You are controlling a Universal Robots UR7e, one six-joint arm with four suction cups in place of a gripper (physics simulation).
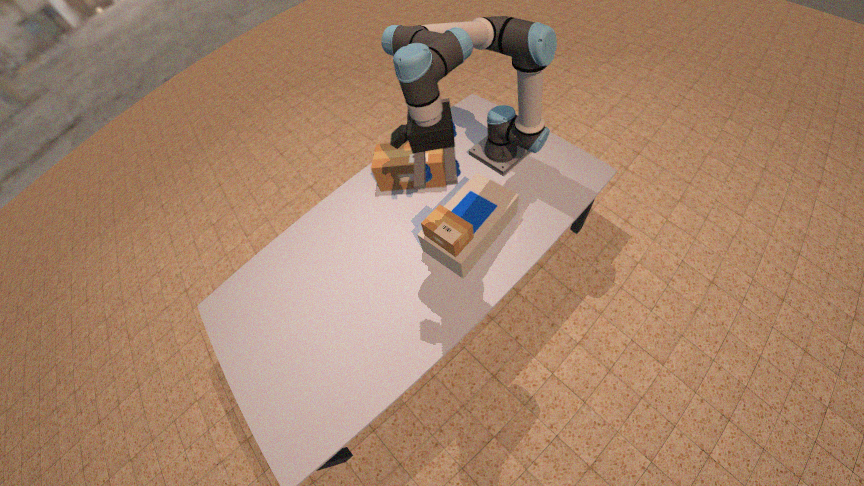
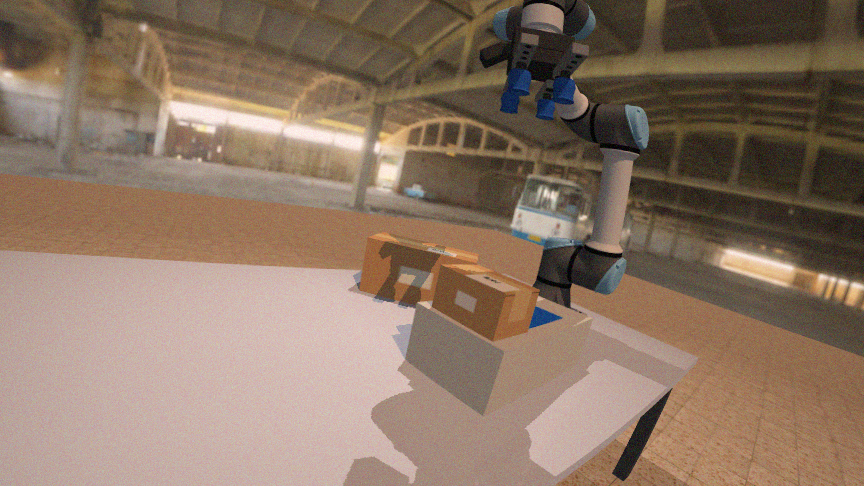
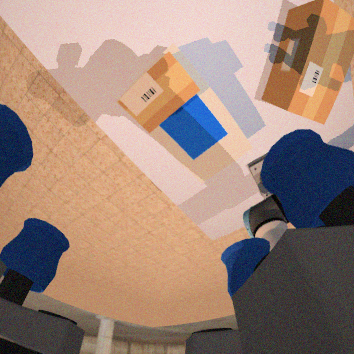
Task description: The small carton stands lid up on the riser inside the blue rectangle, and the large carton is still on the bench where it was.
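Places are measured from the arm's base along level axes (x down, y back, z left), in millimetres.
Where they show: end effector, tool point: (image 1: 438, 154) (image 2: 533, 106) (image 3: 142, 212); arm's base, origin of the base link: (image 1: 500, 150).
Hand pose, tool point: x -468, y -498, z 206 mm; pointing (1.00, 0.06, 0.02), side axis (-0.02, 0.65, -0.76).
Note:
Things, the pixels of their top centre, and the offset from my tool point. Level surfaces: height alone.
- small carton, middle of its top: (image 2: 490, 277) (image 3: 157, 94) (image 1: 446, 224) dz +3, dx +300, dy -19 mm
- beige riser, middle of its top: (image 2: 517, 312) (image 3: 190, 124) (image 1: 469, 213) dz -12, dx +379, dy +99 mm
- blue rectangle, middle of its top: (image 2: 517, 312) (image 3: 190, 124) (image 1: 469, 213) dz -12, dx +379, dy +99 mm
- large carton, middle of its top: (image 2: 425, 245) (image 3: 328, 65) (image 1: 407, 152) dz -414, dx +344, dy +134 mm
- bench, its level: dx +499 mm
The small carton (image 1: 447, 230) (image 2: 471, 302) (image 3: 159, 92) stands upright on one end of the beige riser (image 1: 490, 236) (image 2: 453, 357) (image 3: 216, 161), a barcode label on its top face. The blue rectangle (image 1: 477, 211) (image 2: 544, 317) (image 3: 195, 127) shows on the riser right beside the carton; whether it runs under the carton is hidden. The large carton (image 1: 387, 175) (image 2: 375, 268) (image 3: 287, 90) stands on the bench (image 1: 302, 302) (image 2: 181, 362) (image 3: 125, 20) beside the riser, apart from it. My gripper (image 1: 439, 163) (image 2: 536, 96) hangs high above the bench, its four blue cups empty.
The arm's base plate (image 1: 496, 158) is fixed on the bench behind the riser. The arm arches from there over the bench. Arm shadows fall across the bench and the large carton. The bench edge runs close along the riser's open side.

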